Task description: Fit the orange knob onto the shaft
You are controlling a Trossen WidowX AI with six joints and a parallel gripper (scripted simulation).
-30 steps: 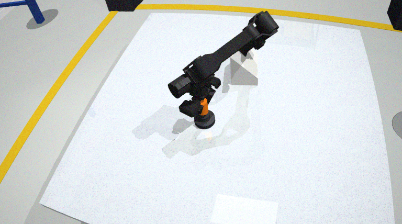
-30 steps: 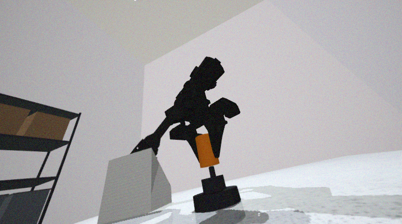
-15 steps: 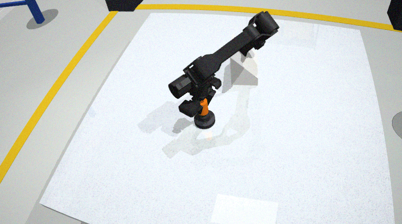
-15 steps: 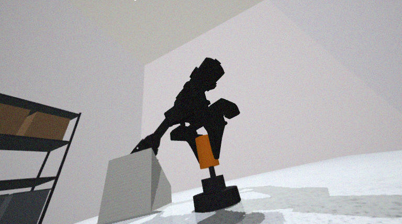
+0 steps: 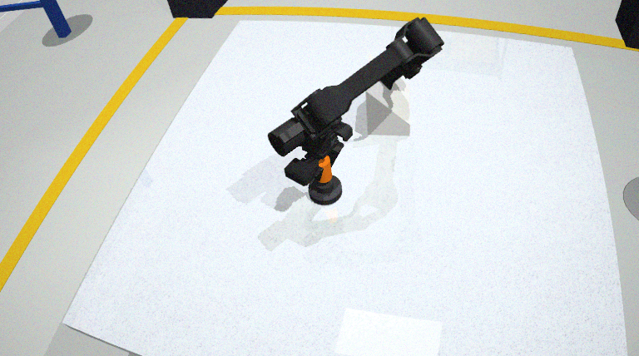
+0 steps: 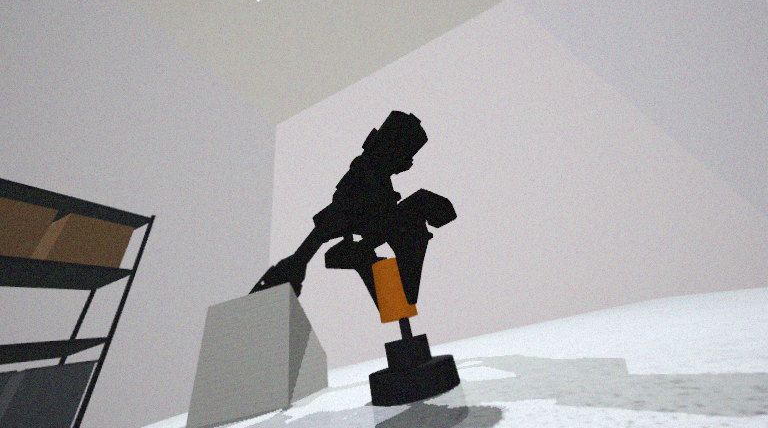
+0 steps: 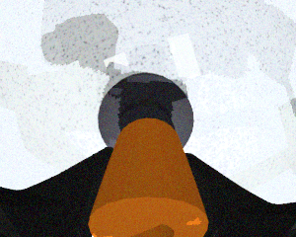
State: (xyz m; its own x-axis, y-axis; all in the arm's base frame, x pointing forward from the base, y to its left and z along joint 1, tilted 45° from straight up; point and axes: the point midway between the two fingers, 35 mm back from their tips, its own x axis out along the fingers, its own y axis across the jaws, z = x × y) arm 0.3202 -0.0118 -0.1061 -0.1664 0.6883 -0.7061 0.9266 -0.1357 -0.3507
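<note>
The orange knob is 20 mm above my gripper tip. The rest, counted from my gripper tip: round pedestal 40 mm below.
</note>
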